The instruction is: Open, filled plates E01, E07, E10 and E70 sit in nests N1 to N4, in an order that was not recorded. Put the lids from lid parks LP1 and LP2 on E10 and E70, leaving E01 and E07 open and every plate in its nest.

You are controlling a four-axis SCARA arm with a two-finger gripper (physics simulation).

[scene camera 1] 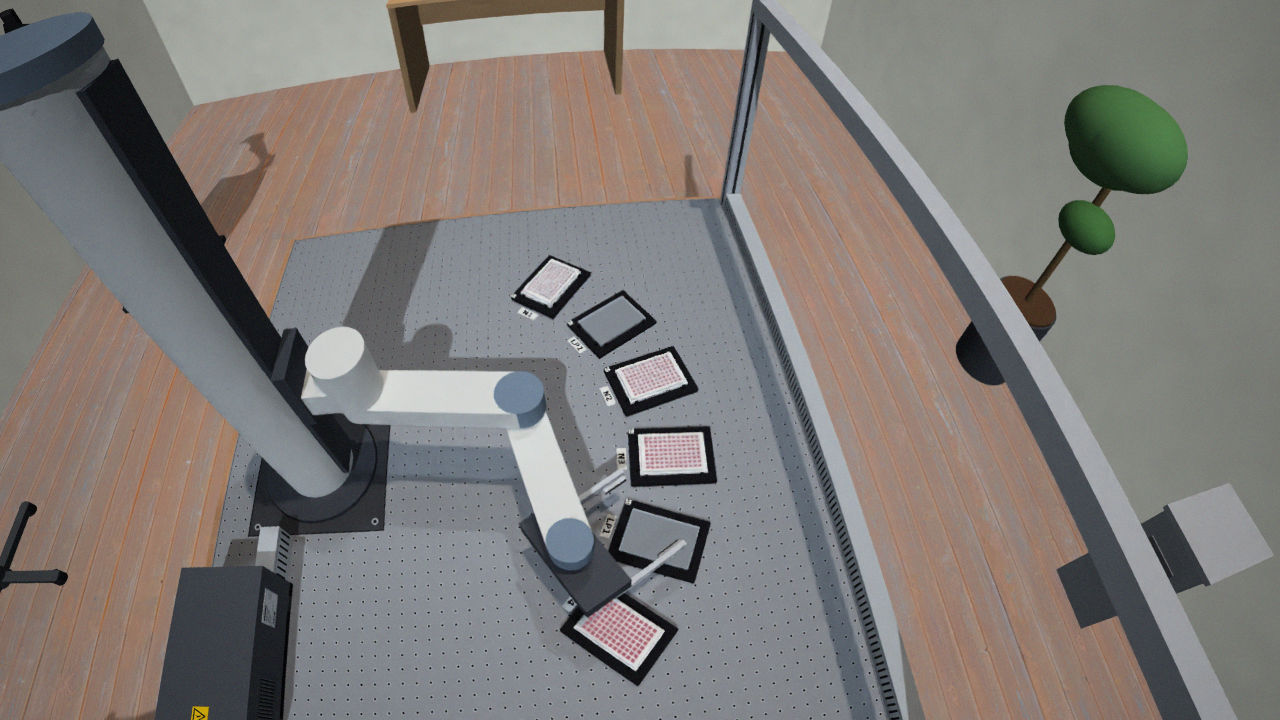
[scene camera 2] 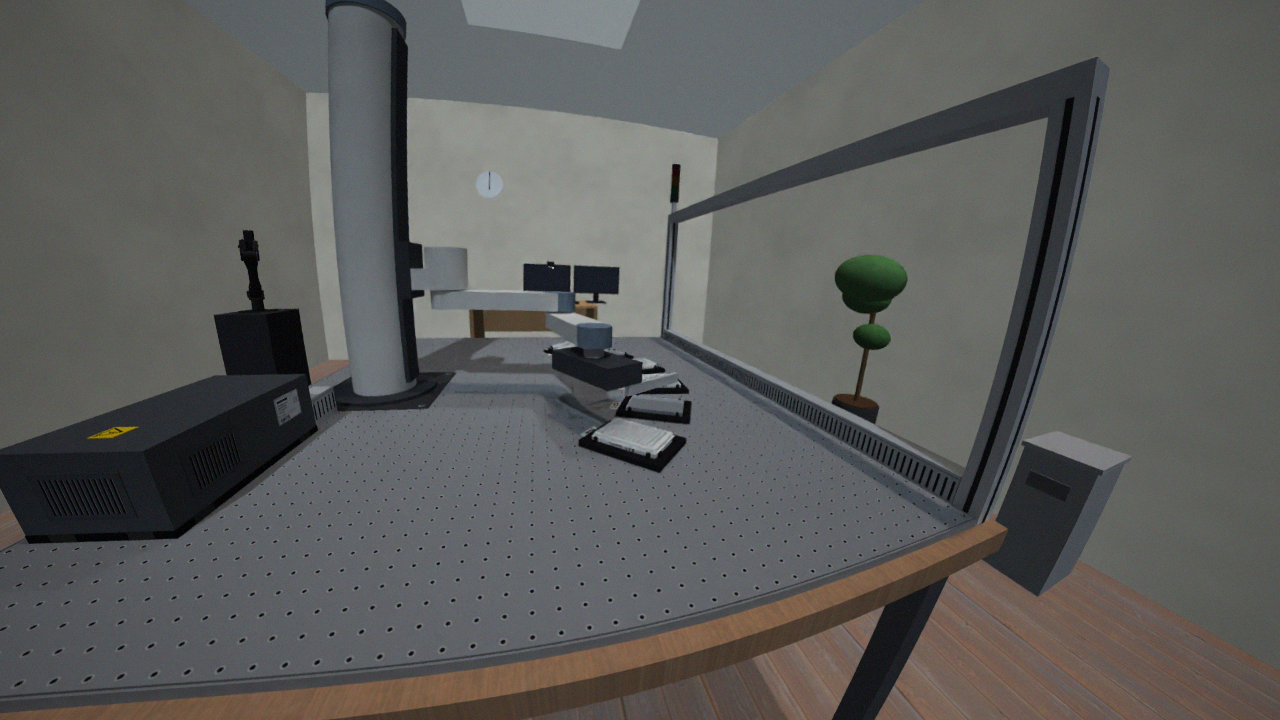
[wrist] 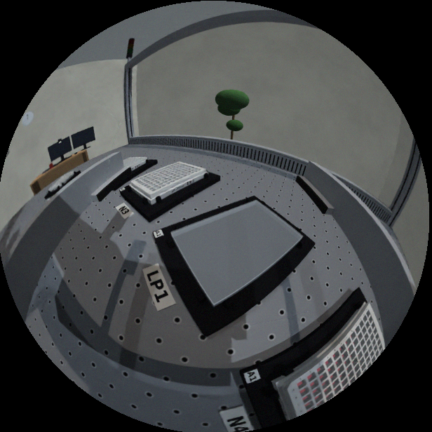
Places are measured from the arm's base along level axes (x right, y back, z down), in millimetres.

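Where they show: gripper, fingertip midpoint: (scene camera 1: 652, 507) (scene camera 2: 648, 368); arm's base, origin of the base link: (scene camera 1: 323, 468) (scene camera 2: 387, 393).
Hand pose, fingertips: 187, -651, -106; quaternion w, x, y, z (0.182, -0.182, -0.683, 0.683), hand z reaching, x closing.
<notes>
Things, the pixels of their top centre, and the offset from my fingertips, as dx, dy, dz.
- grey translucent lid, middle of its top: (scene camera 1: 659, 538) (scene camera 2: 656, 403) +32, -13, +75
- N1 plate, middle of its top: (scene camera 1: 550, 279) (scene camera 2: 568, 344) -612, +137, +67
- N2 plate, middle of its top: (scene camera 1: 651, 374) (scene camera 2: 634, 362) -317, -54, +67
- N3 plate, middle of its top: (scene camera 1: 672, 451) (scene camera 2: 655, 378) -135, -65, +67
- N4 plate, middle of its top: (scene camera 1: 619, 628) (scene camera 2: 633, 432) +189, +83, +67
My gripper (scene camera 1: 650, 511) (wrist: 213, 157) is open and empty, above the table at the arm side of LP1, its fingers pointing towards the park. A grey translucent lid (scene camera 1: 660, 537) (wrist: 237, 250) lies flat in LP1; another lid (scene camera 1: 612, 320) lies in LP2. Open plates with reddish wells sit in black nests: the N1 plate (scene camera 1: 551, 281), N2 plate (scene camera 1: 650, 376), N3 plate (scene camera 1: 672, 452) (wrist: 170, 180) and N4 plate (scene camera 1: 620, 632) (scene camera 2: 633, 438) (wrist: 340, 370). The gripper body overlaps the N4 nest's corner in scene camera 1. Plate codes are not legible.
The nests and parks form an arc around the arm's column (scene camera 1: 179, 268) (scene camera 2: 366, 197). A dark control box (scene camera 1: 223, 635) (scene camera 2: 161, 447) stands near the column's base. A grey-framed guard (scene camera 1: 805, 429) (scene camera 2: 859, 161) runs along the table's far side, beyond the nests.
</notes>
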